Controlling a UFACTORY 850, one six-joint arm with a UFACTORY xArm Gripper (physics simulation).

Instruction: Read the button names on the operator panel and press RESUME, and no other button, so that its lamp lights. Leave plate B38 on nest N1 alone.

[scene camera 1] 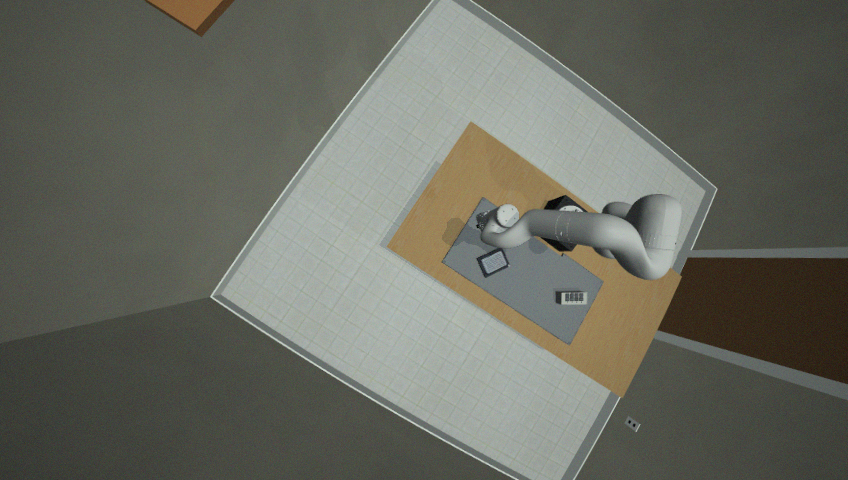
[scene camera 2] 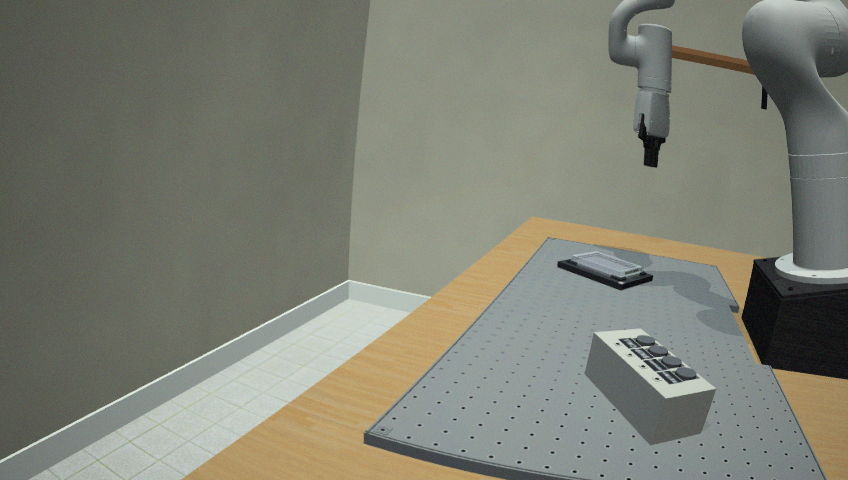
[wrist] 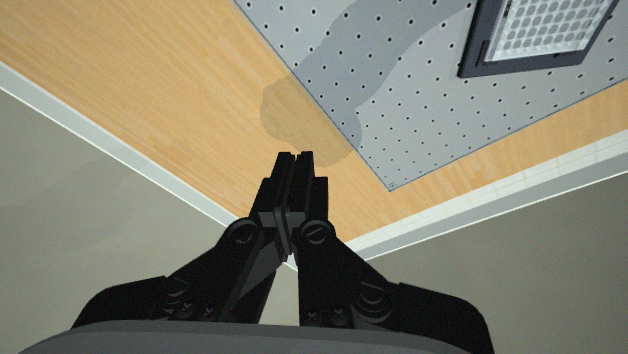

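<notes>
The operator panel [scene camera 1: 572, 297] [scene camera 2: 624, 385] is a pale box with a row of several dark round buttons and dark labels on its top; the names are too small to read. No lit lamp can be made out. The clear plate [scene camera 1: 493, 261] [scene camera 2: 606, 262] [wrist: 552, 27] lies on the dark nest [scene camera 2: 601, 277] [wrist: 525, 70], at the other end of the grey board from the panel. My gripper [scene camera 2: 651, 165] [wrist: 299, 174] is shut and empty, pointing down high above the board's far end, well away from the panel. In scene camera 1 the arm mostly hides the gripper.
The grey perforated board [scene camera 1: 529, 279] [scene camera 2: 476, 380] [wrist: 425, 115] lies on the wooden table [scene camera 1: 428, 220] [scene camera 2: 333, 392] [wrist: 150, 100]. The arm's black base block [scene camera 1: 558, 202] [scene camera 2: 797, 333] stands beside the board. The arm reaches over the board in scene camera 1.
</notes>
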